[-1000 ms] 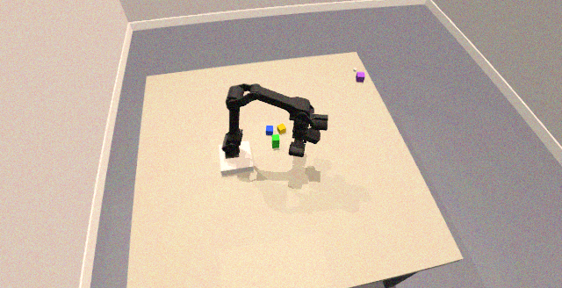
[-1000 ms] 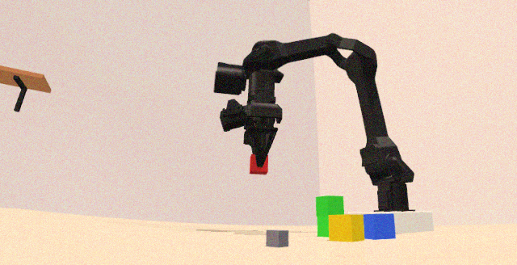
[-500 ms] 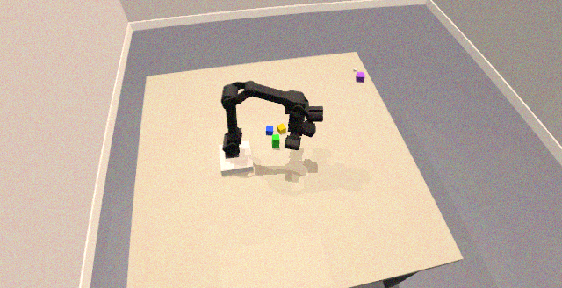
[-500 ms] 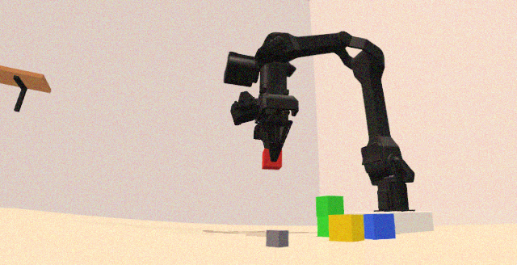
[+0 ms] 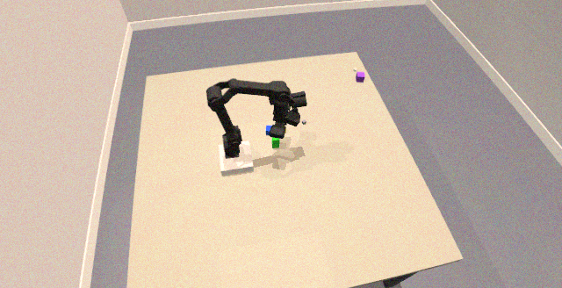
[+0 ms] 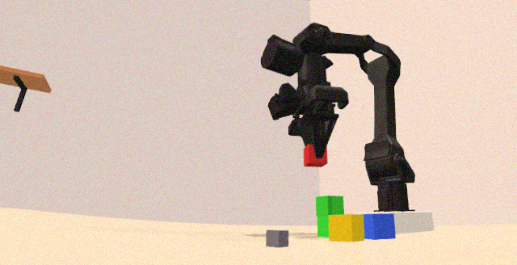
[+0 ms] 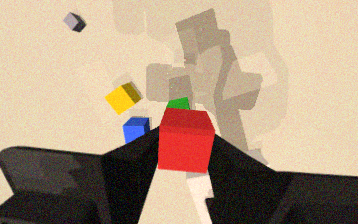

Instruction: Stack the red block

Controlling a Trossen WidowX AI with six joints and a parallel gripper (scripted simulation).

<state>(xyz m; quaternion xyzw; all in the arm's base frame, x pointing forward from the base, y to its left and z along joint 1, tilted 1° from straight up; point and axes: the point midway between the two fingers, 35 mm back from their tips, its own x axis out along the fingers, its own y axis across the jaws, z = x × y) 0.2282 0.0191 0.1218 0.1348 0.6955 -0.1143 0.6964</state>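
Right now the blue block is 110 mm below my gripper tip, 90 mm to the left of it and 40 mm behind it. The rest, counted from my gripper tip: red block (10 mm above).
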